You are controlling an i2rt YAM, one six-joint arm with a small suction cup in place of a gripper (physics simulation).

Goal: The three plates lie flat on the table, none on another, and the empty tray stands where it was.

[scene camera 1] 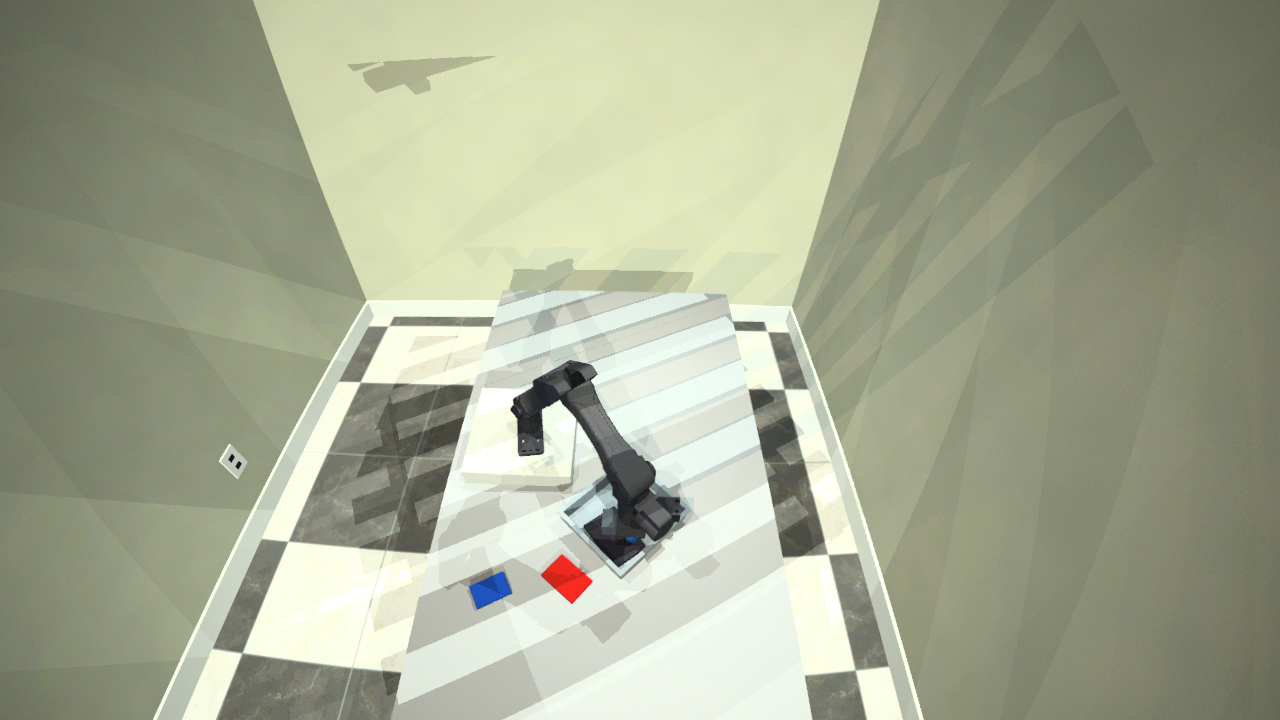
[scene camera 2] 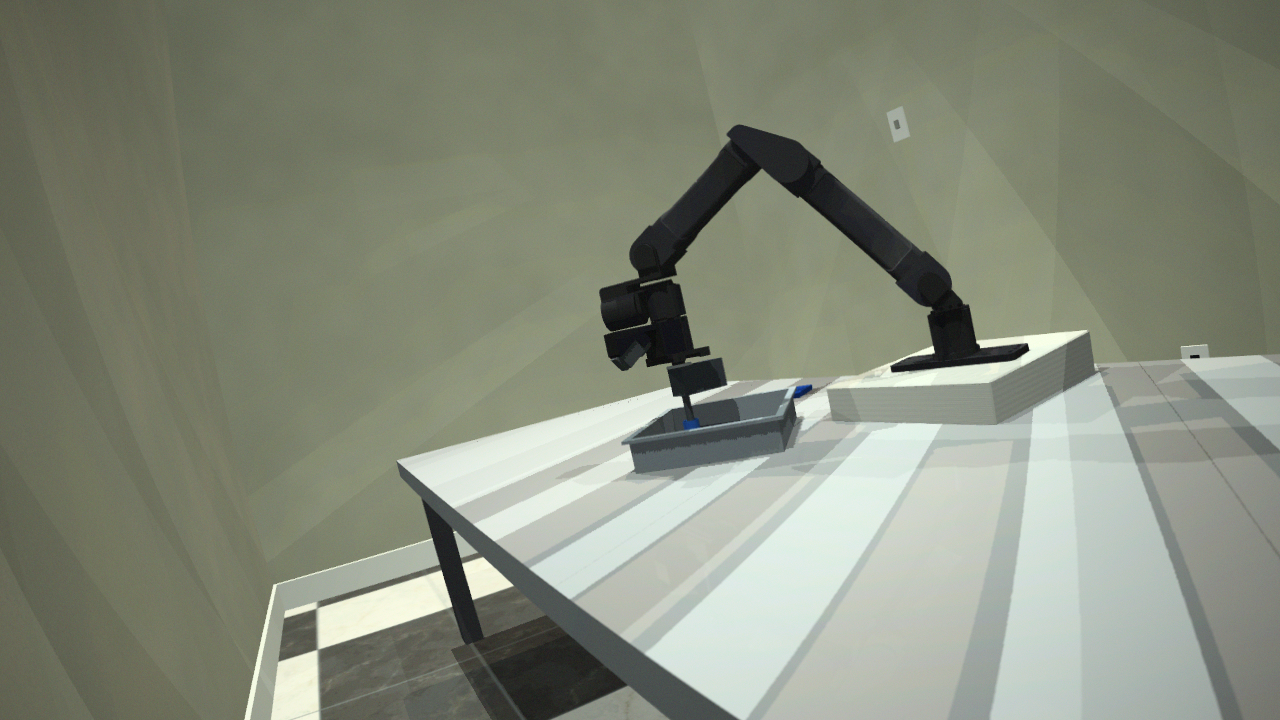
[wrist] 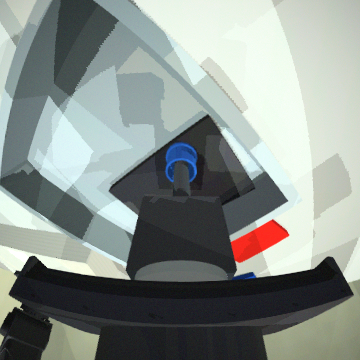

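Pixels of known places: hand, its tool point: [scene camera 1: 630, 538] [wrist: 180, 151]; arm's base, origin of its link: [scene camera 1: 530, 425] [scene camera 2: 958, 361].
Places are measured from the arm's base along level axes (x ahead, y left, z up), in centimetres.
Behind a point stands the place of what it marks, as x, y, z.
A black plate [wrist: 219, 161] {21.8, -38.1, -4.3} lies flat inside the grey tray [wrist: 266, 200] {18.0, -42.3, -2.1} [scene camera 2: 716, 447] {30.7, -21.0, -3.6} [scene camera 1: 577, 513] {10.6, -25.7, -5.3}. My suction cup [wrist: 181, 161] {23.0, -34.5, -5.3} [scene camera 2: 690, 425] is down inside the tray, pressed on the black plate's top near its middle. The arm hides most of the tray in scene camera 1. A red plate [scene camera 1: 566, 577] {6.4, -42.4, -4.6} [wrist: 258, 240] {7.0, -43.5, -4.6} lies flat on the table just beside the tray. A blue plate [scene camera 1: 490, 590] {-11.4, -43.4, -4.7} [wrist: 244, 276] {-7.3, -42.6, -5.0} lies flat a little beyond the red one, apart from it; its edge also shows in scene camera 2 [scene camera 2: 803, 389] {-11.9, -40.5, -4.7}.
The arm's base stands on a white slab [scene camera 1: 500, 465] {-8.2, -12.2, 0.1} [scene camera 2: 966, 393] {13.7, 7.4, -1.7} on the table, behind the tray. The table's near edge [scene camera 2: 536, 573] {65.0, -9.8, -5.7} drops to a checkered floor [scene camera 1: 313, 590].
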